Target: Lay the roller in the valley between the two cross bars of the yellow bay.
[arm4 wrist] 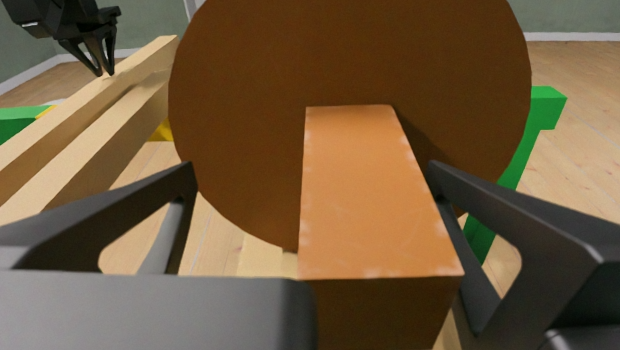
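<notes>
The roller [240,90] fills the middle of the arm4 wrist view as a large brown disc with a square orange end stub [370,200] pointing toward the camera. My arm4 gripper [312,167] is open around the stub; the right finger is close beside it, and a wide gap separates the left finger from it. The disc hides the rest of the roller. Parts of the yellow bay [163,132] show left of the disc, behind two pale wooden bars [75,112] [100,140]. Whether these are its cross bars is unclear. Another arm's gripper [105,75] shows at upper left; which arm is unclear.
A green frame post [522,150] stands behind the disc on the right. A green piece [17,122] shows at the far left. A pale wooden piece [262,257] lies low, below the disc. Grey-green walls stand behind the wooden floor.
</notes>
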